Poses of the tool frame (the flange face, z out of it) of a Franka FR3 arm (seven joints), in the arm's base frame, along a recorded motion.
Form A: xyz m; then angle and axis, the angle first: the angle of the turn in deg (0 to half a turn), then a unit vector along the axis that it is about.
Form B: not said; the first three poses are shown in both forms.
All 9 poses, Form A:
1: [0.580 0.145 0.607 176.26 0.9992 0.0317 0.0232]
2: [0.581 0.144 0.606 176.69 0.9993 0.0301 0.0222]
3: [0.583 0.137 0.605 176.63 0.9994 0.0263 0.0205]
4: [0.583 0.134 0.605 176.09 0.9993 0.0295 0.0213]
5: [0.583 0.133 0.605 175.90 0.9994 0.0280 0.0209]
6: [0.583 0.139 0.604 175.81 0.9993 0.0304 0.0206]
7: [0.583 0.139 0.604 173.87 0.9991 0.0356 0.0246]
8: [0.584 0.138 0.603 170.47 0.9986 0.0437 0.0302]
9: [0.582 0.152 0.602 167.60 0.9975 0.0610 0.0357]
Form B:
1: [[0.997 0.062 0.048 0.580], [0.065 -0.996 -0.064 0.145], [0.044 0.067 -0.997 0.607], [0 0 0 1]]
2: [[0.997 0.059 0.046 0.581], [0.061 -0.997 -0.056 0.144], [0.043 0.059 -0.997 0.606], [0 0 0 1]]
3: [[0.998 0.051 0.042 0.583], [0.054 -0.997 -0.058 0.137], [0.039 0.060 -0.997 0.605], [0 0 0 1]]
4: [[0.997 0.057 0.045 0.583], [0.060 -0.996 -0.067 0.134], [0.041 0.069 -0.997 0.605], [0 0 0 1]]
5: [[0.998 0.054 0.044 0.583], [0.057 -0.996 -0.070 0.133], [0.040 0.073 -0.997 0.605], [0 0 0 1]]
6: [[0.997 0.059 0.043 0.583], [0.062 -0.995 -0.072 0.139], [0.039 0.074 -0.996 0.604], [0 0 0 1]]
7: [[0.996 0.068 0.053 0.583], [0.074 -0.992 -0.105 0.139], [0.045 0.108 -0.993 0.604], [0 0 0 1]]
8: [[0.994 0.082 0.067 0.584], [0.092 -0.982 -0.163 0.138], [0.053 0.168 -0.984 0.603], [0 0 0 1]]
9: [[0.990 0.113 0.083 0.582], [0.128 -0.969 -0.210 0.152], [0.057 0.219 -0.974 0.602], [0 0 0 1]]
